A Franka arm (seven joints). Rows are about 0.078 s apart.
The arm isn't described. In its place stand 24 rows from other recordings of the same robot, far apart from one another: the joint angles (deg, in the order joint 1, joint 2, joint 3, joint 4, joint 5, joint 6, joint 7), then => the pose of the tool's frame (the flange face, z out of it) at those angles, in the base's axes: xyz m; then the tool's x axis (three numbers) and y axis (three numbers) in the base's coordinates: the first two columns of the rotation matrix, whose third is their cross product.
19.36 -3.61 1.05 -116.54 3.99 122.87 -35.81 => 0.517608 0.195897 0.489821 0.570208 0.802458 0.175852 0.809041 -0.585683 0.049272
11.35 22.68 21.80 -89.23 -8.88 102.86 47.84 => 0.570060 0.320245 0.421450 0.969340 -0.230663 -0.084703 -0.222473 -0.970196 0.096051
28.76 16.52 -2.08 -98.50 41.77 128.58 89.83 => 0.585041 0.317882 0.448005 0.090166 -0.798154 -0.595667 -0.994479 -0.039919 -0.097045
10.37 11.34 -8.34 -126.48 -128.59 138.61 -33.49 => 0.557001 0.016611 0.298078 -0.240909 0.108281 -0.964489 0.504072 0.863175 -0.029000
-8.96 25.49 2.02 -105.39 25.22 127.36 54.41 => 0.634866 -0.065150 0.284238 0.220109 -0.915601 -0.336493 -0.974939 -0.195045 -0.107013
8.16 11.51 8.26 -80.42 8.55 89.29 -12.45 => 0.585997 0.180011 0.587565 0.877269 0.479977 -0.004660 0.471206 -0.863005 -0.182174
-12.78 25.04 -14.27 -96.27 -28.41 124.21 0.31 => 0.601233 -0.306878 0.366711 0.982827 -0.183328 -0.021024 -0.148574 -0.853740 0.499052
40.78 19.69 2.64 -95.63 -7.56 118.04 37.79 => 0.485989 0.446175 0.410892 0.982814 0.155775 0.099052 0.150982 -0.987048 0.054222
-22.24 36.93 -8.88 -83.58 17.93 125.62 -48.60 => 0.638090 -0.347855 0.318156 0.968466 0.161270 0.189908 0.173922 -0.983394 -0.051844
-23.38 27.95 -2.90 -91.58 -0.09 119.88 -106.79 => 0.615587 -0.299114 0.349890 0.158147 0.987075 -0.025922 0.987403 -0.158224 -0.000909
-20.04 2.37 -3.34 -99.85 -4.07 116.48 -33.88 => 0.549300 -0.241212 0.562833 0.961910 0.219030 0.163570 0.185849 -0.962774 0.196281
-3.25 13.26 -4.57 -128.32 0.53 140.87 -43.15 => 0.537699 -0.073960 0.264379 0.818718 0.573945 -0.017005 0.574044 -0.818823 0.001224
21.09 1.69 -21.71 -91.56 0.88 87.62 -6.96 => 0.556396 -0.001402 0.593053 0.989379 0.110217 -0.094775 0.109184 -0.993892 -0.016029
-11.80 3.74 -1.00 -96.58 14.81 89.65 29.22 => 0.554968 -0.097637 0.537365 0.710278 -0.644247 -0.283637 -0.693899 -0.708562 -0.128235
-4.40 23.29 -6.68 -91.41 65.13 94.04 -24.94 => 0.659214 -0.025509 0.424194 0.997875 -0.064533 -0.009024 -0.037206 -0.450593 -0.891954
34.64 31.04 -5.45 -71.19 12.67 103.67 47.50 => 0.609160 0.379390 0.458108 0.934801 -0.338838 -0.106467 -0.350944 -0.927310 -0.130132
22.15 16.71 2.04 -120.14 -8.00 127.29 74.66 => 0.514471 0.226051 0.268343 0.707537 -0.705691 0.037302 -0.698807 -0.690826 0.185548
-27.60 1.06 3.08 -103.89 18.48 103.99 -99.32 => 0.527468 -0.212057 0.523759 0.320005 0.896020 0.307806 0.939191 -0.342734 0.021282
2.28 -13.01 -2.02 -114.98 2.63 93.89 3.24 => 0.474119 0.005544 0.542288 0.988221 -0.053053 -0.143541 -0.060037 -0.997192 -0.044771
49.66 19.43 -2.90 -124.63 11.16 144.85 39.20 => 0.388155 0.409816 0.235466 0.998238 -0.021352 -0.055370 -0.025761 -0.996447 -0.080188
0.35 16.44 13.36 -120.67 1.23 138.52 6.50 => 0.565285 0.135599 0.287121 0.994891 0.098644 0.021465 0.100100 -0.991506 -0.083037
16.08 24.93 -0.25 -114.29 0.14 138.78 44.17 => 0.585369 0.166065 0.240223 0.879440 -0.475980 -0.005335 -0.475954 -0.879453 0.005521
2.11 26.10 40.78 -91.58 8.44 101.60 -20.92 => 0.499709 0.403220 0.413781 0.497500 0.867181 -0.022150 0.768529 -0.452459 -0.452375
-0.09 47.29 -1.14 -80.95 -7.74 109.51 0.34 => 0.689964 -0.022188 0.184981 0.946079 0.020123 -0.323309 0.062822 -0.990517 0.122183
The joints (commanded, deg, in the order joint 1, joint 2, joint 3, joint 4, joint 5, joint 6, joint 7), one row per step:
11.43, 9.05, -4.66, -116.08, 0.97, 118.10, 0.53
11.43, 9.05, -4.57, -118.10, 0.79, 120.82, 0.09
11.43, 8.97, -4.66, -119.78, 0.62, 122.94, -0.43
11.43, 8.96, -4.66, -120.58, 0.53, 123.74, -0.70
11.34, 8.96, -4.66, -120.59, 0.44, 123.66, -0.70
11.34, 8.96, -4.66, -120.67, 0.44, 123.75, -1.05
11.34, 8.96, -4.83, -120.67, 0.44, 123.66, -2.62
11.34, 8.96, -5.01, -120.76, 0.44, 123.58, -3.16
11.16, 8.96, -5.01, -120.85, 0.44, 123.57, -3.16
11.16, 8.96, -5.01, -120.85, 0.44, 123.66, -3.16
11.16, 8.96, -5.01, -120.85, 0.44, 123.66, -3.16
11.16, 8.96, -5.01, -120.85, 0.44, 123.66, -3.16
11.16, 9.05, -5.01, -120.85, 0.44, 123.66, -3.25
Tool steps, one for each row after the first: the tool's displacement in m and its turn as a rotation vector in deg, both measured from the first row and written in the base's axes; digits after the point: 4 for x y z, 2 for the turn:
-0.0042, 0.0000, -0.0117, -0.02, -0.71, 0.61
-0.0082, -0.0017, -0.0207, -0.06, -1.23, 1.12
-0.0107, -0.0021, -0.0255, -0.10, -1.25, 1.44
-0.0108, -0.0031, -0.0257, -0.18, -1.16, 1.41
-0.0110, -0.0031, -0.0262, -0.14, -1.17, 1.76
-0.0110, -0.0048, -0.0263, 0.00, -1.06, 3.15
-0.0114, -0.0066, -0.0270, 0.01, -0.89, 3.51
-0.0117, -0.0084, -0.0277, 0.01, -0.79, 3.33
-0.0115, -0.0083, -0.0276, 0.01, -0.88, 3.33
-0.0115, -0.0083, -0.0276, 0.01, -0.88, 3.33
-0.0115, -0.0083, -0.0276, 0.01, -0.88, 3.33
-0.0115, -0.0083, -0.0285, 0.01, -0.78, 3.42

